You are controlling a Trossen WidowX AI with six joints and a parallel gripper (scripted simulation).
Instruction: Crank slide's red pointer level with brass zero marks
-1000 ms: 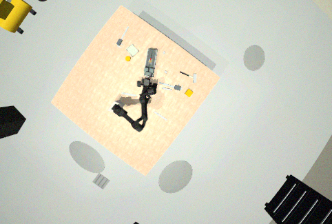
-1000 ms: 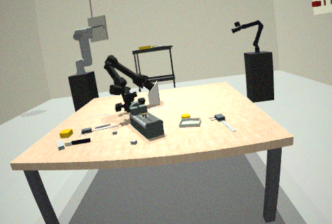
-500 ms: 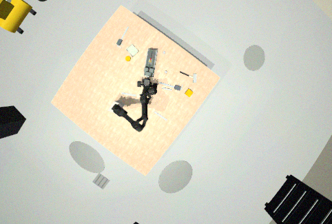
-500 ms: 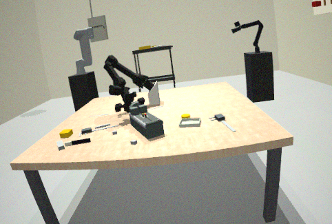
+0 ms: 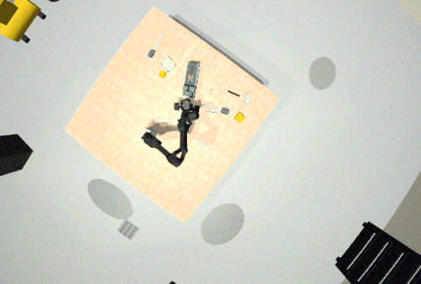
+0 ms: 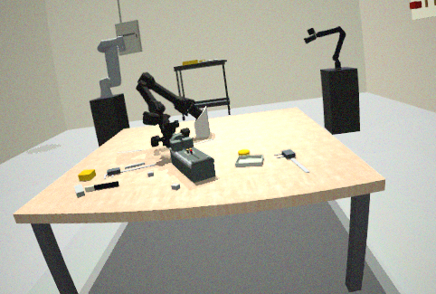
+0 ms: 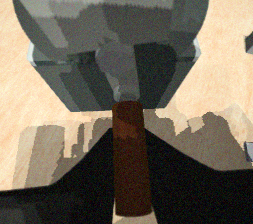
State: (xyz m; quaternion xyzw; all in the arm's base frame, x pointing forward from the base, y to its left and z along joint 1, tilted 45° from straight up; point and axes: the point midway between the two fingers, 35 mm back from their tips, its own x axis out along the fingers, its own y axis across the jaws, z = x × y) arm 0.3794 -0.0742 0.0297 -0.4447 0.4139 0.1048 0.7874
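The brown crank handle lies 3 cm above my gripper tip, 1 cm to the right of it and 1 cm behind it. The rest, counted from my gripper tip: crank: 4 cm above; red pointer: 16 cm ahead, 10 cm to the left, 5 cm above; yellow disc: 30 cm to the left, 3 cm below, 3 cm ahead.
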